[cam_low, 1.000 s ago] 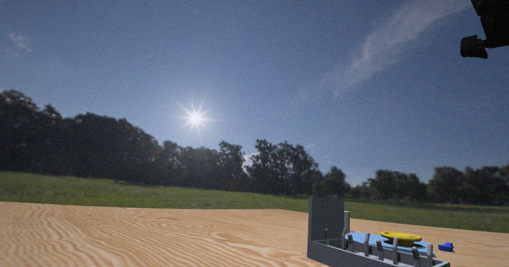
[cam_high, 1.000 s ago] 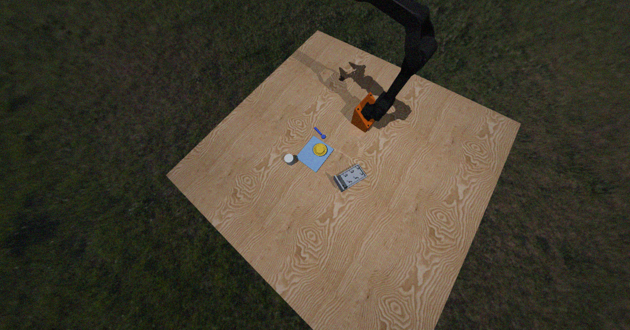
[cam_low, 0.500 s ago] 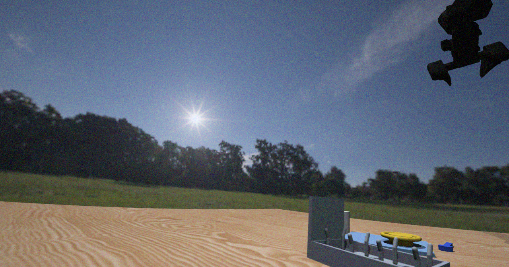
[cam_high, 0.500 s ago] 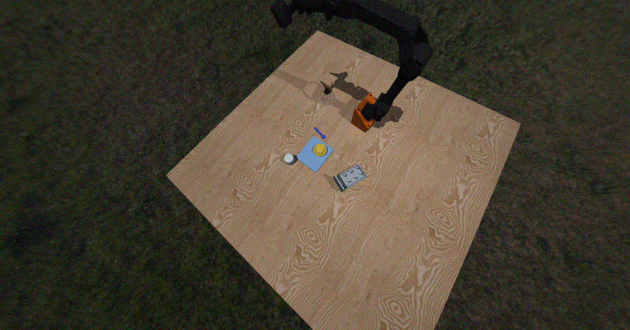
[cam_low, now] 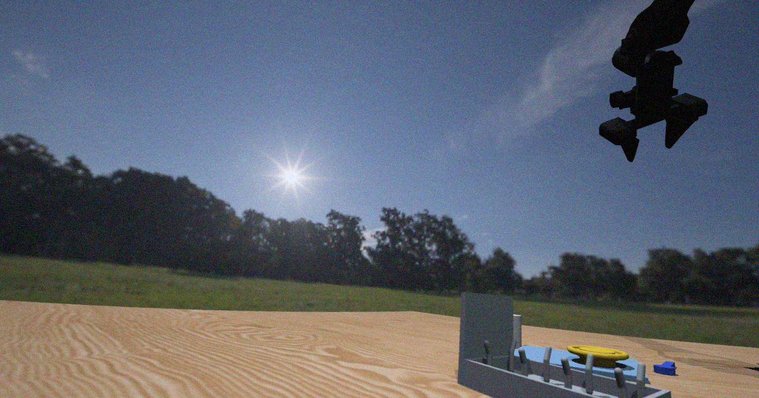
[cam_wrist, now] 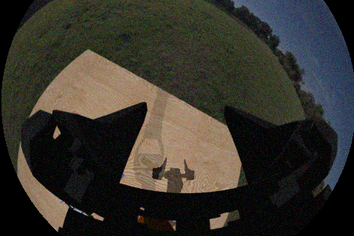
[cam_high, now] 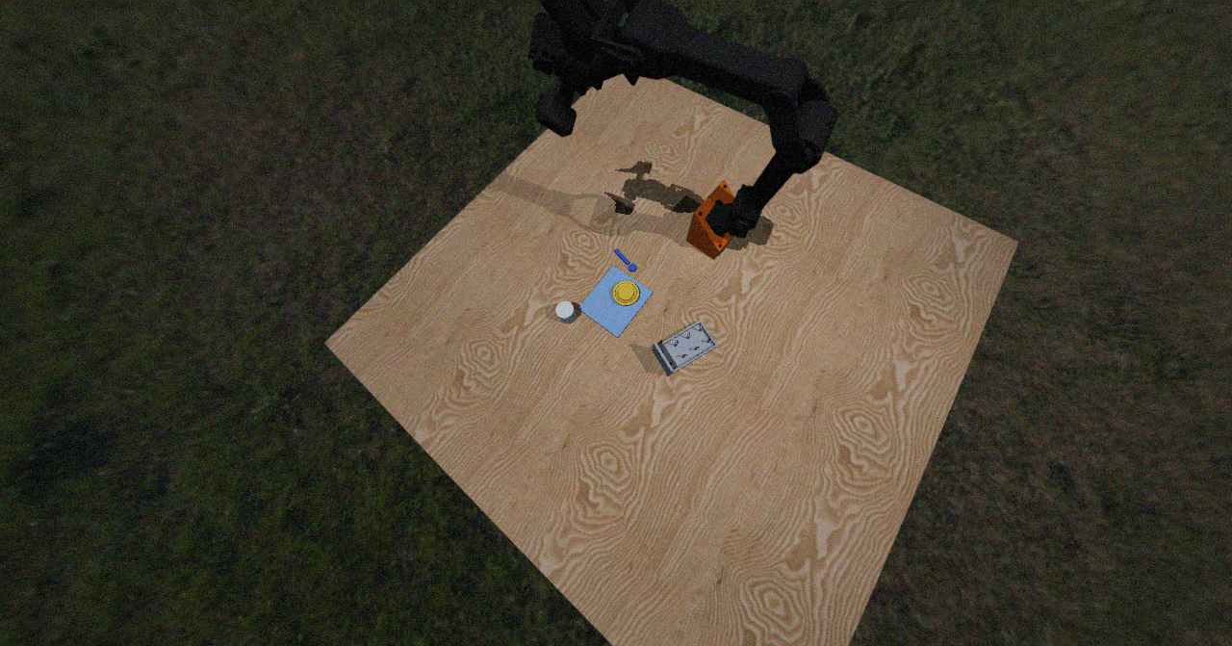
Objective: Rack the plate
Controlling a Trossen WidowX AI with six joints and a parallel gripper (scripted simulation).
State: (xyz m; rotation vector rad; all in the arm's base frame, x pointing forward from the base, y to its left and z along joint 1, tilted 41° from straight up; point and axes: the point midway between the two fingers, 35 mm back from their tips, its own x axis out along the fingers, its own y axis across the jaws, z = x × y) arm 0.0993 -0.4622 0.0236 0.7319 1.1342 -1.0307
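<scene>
My gripper tip is now 370 mm above the yellow plate, 260 mm to the right of it and 140 mm short of it. The rest, counted from my gripper tip: light blue mat (380 mm below, 250 mm to the left, 160 mm ahead); blue spoon (380 mm below, 210 mm to the left, 60 mm ahead); white cup (360 mm below, 270 mm ahead, 170 mm to the left).
</scene>
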